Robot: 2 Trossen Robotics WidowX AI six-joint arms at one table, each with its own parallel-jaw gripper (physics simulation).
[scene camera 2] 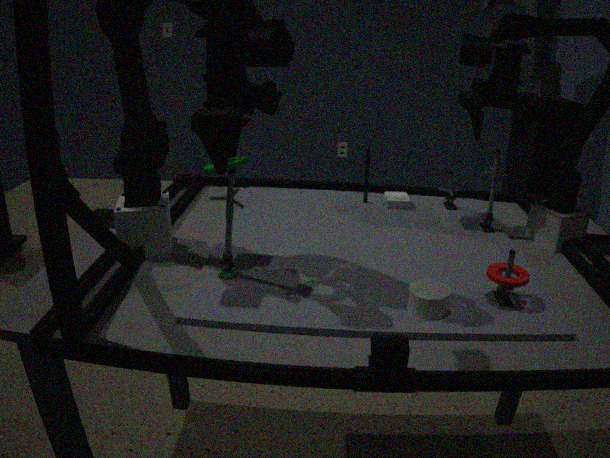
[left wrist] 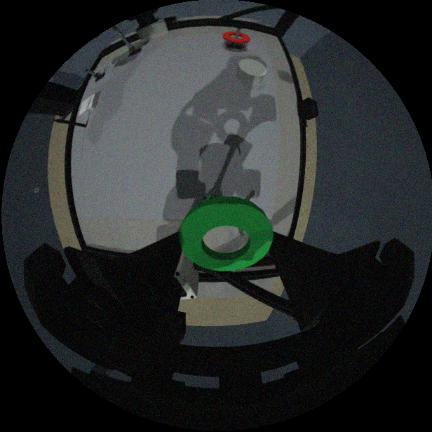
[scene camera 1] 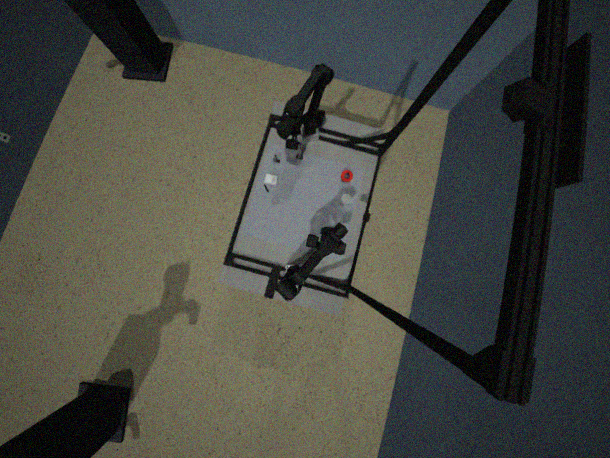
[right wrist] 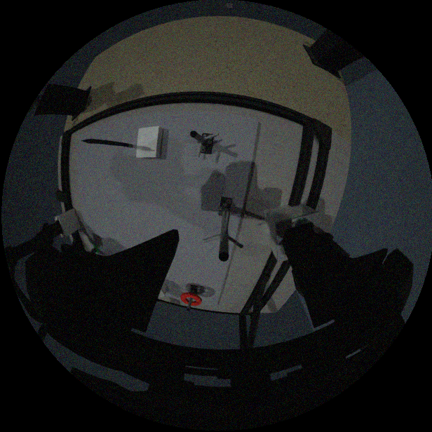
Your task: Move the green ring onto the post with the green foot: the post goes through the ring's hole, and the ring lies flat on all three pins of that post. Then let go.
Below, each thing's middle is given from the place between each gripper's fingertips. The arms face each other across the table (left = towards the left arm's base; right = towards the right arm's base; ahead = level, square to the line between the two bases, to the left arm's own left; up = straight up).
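My right hand is 18 cm above the white box (right wrist: 148, 138), 13 cm short of it and 18 cm to the right of it. Going by their middles, that box is the nearest to my right hand of the things named here. There's a green ring (left wrist: 219, 211) as well, and from my right hand it's 55 cm to the left and 22 cm behind.
As for my left hand, it's 1 cm below the green ring, and going by their middles, the ring is the nearest to that hand of the things named here. The white box, counted from my left hand, is 35 cm ahead, 17 cm below and 38 cm to the right.
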